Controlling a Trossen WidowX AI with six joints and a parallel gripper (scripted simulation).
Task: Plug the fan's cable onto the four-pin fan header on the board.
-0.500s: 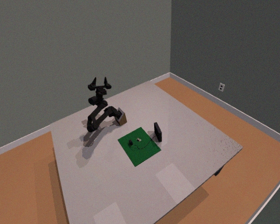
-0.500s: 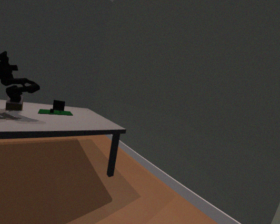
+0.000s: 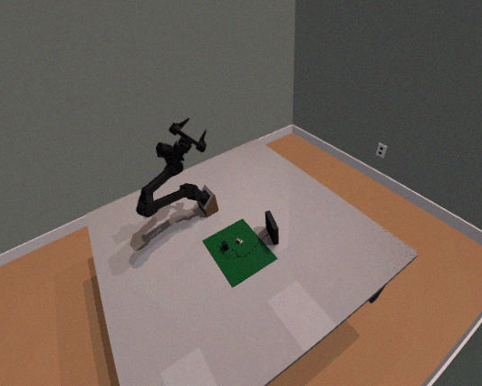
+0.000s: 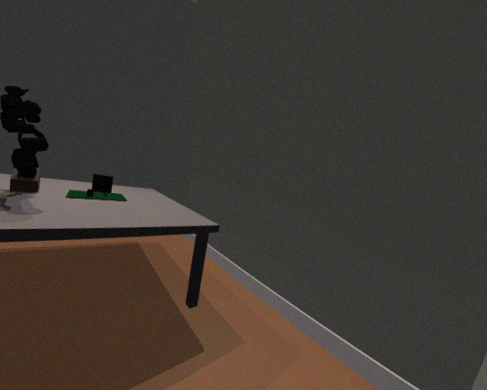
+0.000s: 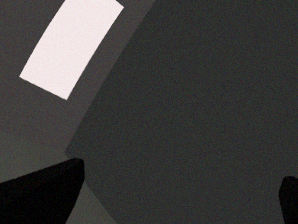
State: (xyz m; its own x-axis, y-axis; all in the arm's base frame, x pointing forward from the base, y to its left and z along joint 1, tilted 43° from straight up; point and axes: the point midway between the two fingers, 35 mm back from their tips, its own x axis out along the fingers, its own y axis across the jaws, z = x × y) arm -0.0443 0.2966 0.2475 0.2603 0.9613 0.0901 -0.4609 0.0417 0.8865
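Now: gripper tip 480 mm above the black fan plug, 310 mm short of it and 120 mm to the left of it. Also, from my gripper tip: black fan 440 mm below, 380 mm ahead, 100 mm to the left; green board 520 mm below, 360 mm ahead, 80 mm to the right; white fan header 500 mm below, 320 mm ahead, 50 mm to the right.
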